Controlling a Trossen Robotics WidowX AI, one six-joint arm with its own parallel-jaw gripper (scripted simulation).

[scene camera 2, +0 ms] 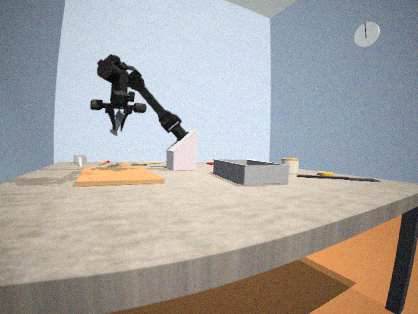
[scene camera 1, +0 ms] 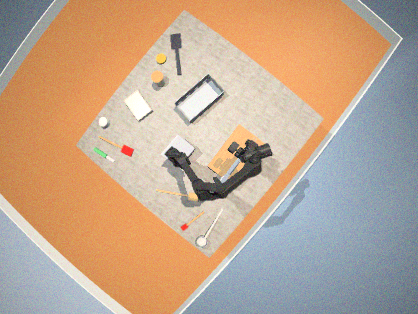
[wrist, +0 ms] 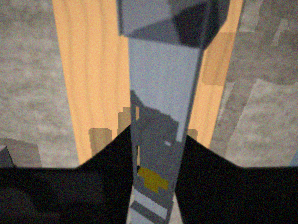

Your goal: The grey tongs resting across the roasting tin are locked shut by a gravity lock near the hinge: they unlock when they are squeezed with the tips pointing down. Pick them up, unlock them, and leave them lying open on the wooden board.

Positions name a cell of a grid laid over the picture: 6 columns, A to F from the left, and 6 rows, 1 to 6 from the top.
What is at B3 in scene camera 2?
The gripper.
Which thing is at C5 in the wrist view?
The gripper.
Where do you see a grey roasting tin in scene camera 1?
C2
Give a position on a wooden board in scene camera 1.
At D4
